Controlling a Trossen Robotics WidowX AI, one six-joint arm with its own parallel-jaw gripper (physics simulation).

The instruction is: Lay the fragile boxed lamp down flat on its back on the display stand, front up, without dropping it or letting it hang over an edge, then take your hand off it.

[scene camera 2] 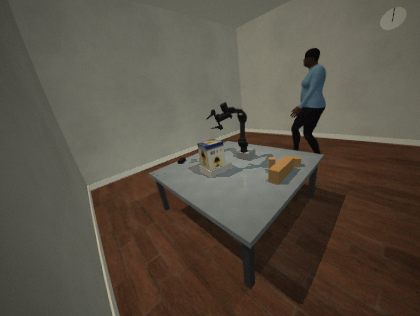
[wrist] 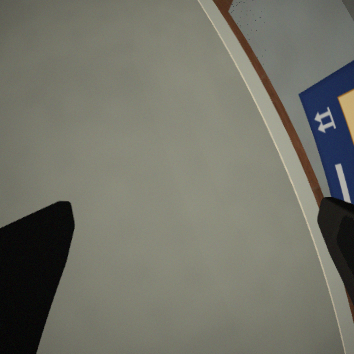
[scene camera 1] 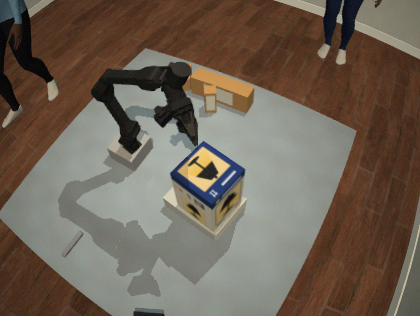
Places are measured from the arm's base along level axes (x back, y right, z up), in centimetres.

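Pixels of known places: gripper, between the fingertips: [scene camera 2: 208, 124] [wrist: 200, 213] [scene camera 1: 195, 141]; arm's base, origin of its link: [scene camera 2: 244, 151] [scene camera 1: 132, 145].
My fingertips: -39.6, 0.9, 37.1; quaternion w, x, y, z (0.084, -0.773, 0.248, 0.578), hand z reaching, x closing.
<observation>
Ahead of a thing's pixels: the offset from my fingertips to its top centre, as dx, dy, dz. Level surfaces: height alone.
The boxed lamp {-2.2, -2.0, -15.9} [scene camera 1: 207, 170] [scene camera 2: 211, 154] [wrist: 325, 145] rests on the cream display stand [scene camera 1: 189, 217] [scene camera 2: 214, 171], its blue-bordered face with a lamp picture turned up. Lamp pictures show on its sides, which stand taller than the top is wide. Stand edges show beside its base; the far edges are hidden. My gripper [scene camera 1: 178, 134] [scene camera 2: 210, 123] [wrist: 200, 213] is open and empty, in the air above the box's level and towards its far side in scene camera 1. In the wrist view the box is partly behind and beyond the right finger.
Orange blocks {+32.1, -51.6, -33.9} [scene camera 1: 222, 89] [scene camera 2: 283, 169] stand at the table's far edge in scene camera 1. A small grey bar {+29.8, +48.3, -43.7} [scene camera 1: 72, 244] lies at the left. A dark object {-15.5, +47.9, -41.3} [scene camera 1: 148, 312] [scene camera 2: 182, 160] is near another edge of the table {dz -44.9} [scene camera 1: 300, 150] [scene camera 2: 240, 200]. People stand beyond the table.
</observation>
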